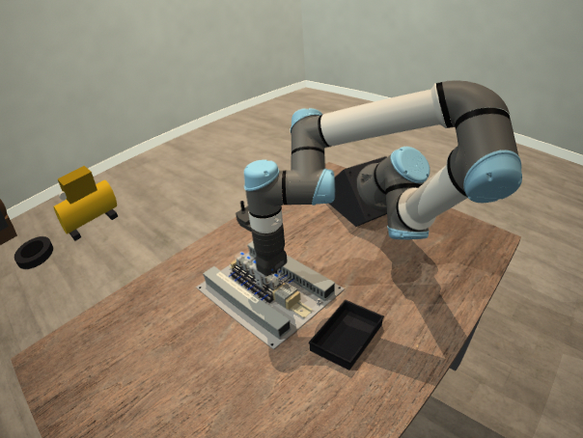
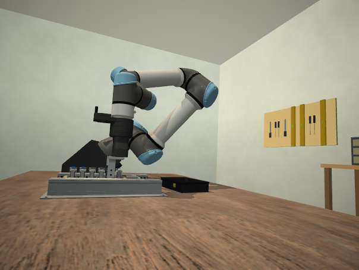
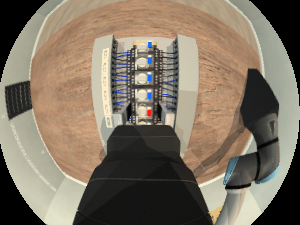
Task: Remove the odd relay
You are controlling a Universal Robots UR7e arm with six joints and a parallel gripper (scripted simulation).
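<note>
The red-button relay is 10 mm below my hand. Round my hand: grey relay panel (10 mm to the right, 30 mm below); then black parts tray (30 mm behind, 260 mm to the left, 40 mm below).
</note>
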